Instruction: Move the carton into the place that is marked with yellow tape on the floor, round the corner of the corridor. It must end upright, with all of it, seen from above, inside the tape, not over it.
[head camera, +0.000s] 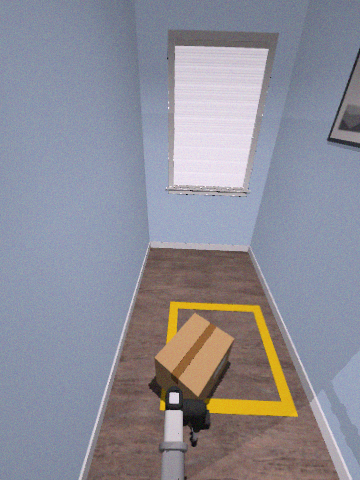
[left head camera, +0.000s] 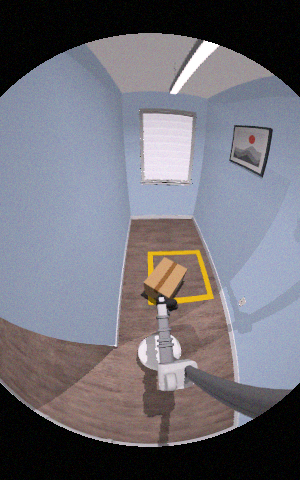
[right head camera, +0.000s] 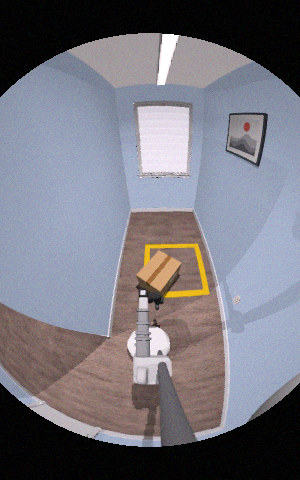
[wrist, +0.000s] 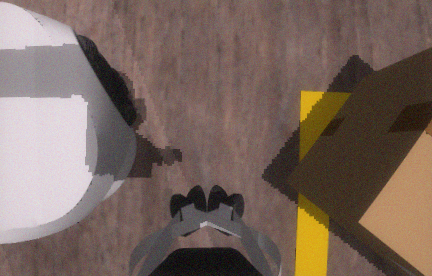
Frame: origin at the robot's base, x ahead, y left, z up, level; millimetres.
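Seen in the pictures: gripper, fingertip midpoint: (head camera: 193, 438) (left head camera: 167, 313) (wrist: 207, 201).
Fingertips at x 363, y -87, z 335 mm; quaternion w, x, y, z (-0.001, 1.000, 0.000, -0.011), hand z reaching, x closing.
Note:
A point is followed by its place in that frame.
The brown carton (head camera: 180, 345) @(x 804, y -33, z 294 mm) (left head camera: 161, 274) @(x 805, y -80, z 294 mm) (right head camera: 154, 267) @(x 807, y -81, z 294 mm) (wrist: 405, 200) @(x 590, y -101, z 294 mm) stands upright on the floor, turned at an angle to the yellow tape (head camera: 250, 406) @(x 594, y -483, z -27 mm) (left head camera: 195, 299) @(x 570, y -513, z -27 mm) (right head camera: 190, 293) @(x 579, y -518, z -27 mm) (wrist: 312, 245) @(x 598, y -276, z -27 mm). Its left corner lies over and beyond the left strip, and its near corner is over the near strip by the near left corner of the marking. The rest of it is inside. My gripper (head camera: 194, 440) @(x 363, y -87, z 335 mm) (right head camera: 157, 306) @(x 363, y -87, z 335 mm) (wrist: 207, 201) @(x 363, y -87, z 335 mm) points down on the near side of the carton, apart from it. In the wrist view its fingertips are together, with no object between them.
Blue walls with white skirting flank the narrow corridor, the left wall (head camera: 65, 225) @(x 768, y 424, z 1149 mm) and the right wall (head camera: 300, 225) @(x 1424, y -913, z 830 mm). A window (head camera: 215, 120) @(x 2310, y -332, z 1460 mm) is in the end wall. My white round base (left head camera: 142, 352) @(x 0, y 158, z 186 mm) (wrist: 40, 150) @(x 101, y -42, z 187 mm) is behind the marking. The left wall ends at a corner beside the base.

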